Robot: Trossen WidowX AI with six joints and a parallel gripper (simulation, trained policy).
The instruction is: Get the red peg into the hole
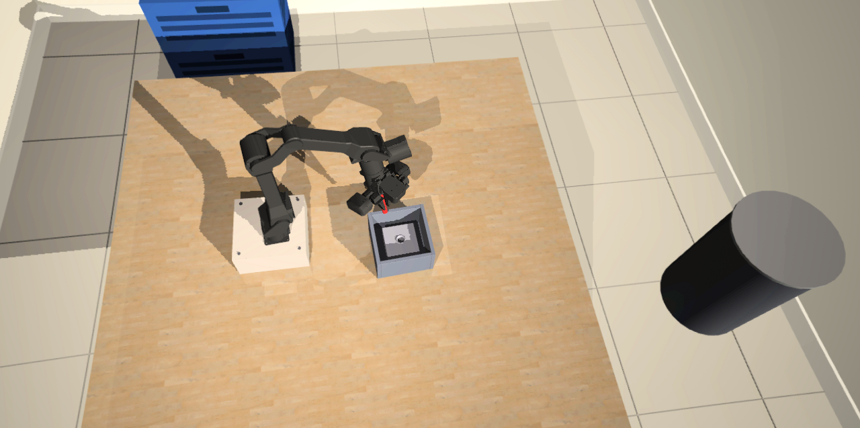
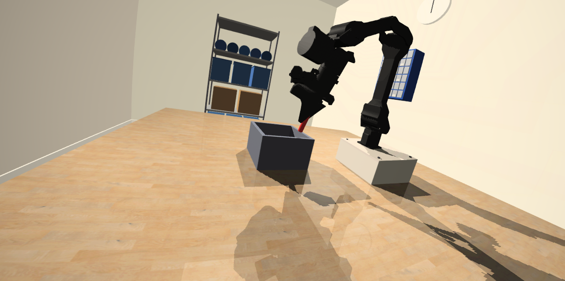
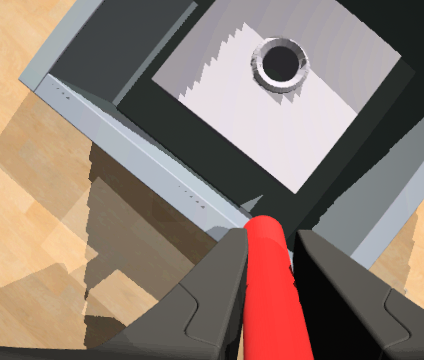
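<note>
My gripper tip is now 10 mm past the red peg, 10 mm to the right of it and 10 mm below it. The rest, counted from my gripper tip: pale plate 30 mm ahead, 60 mm to the right, 100 mm below; then grey box 30 mm ahead, 60 mm to the right, 120 mm below.
</note>
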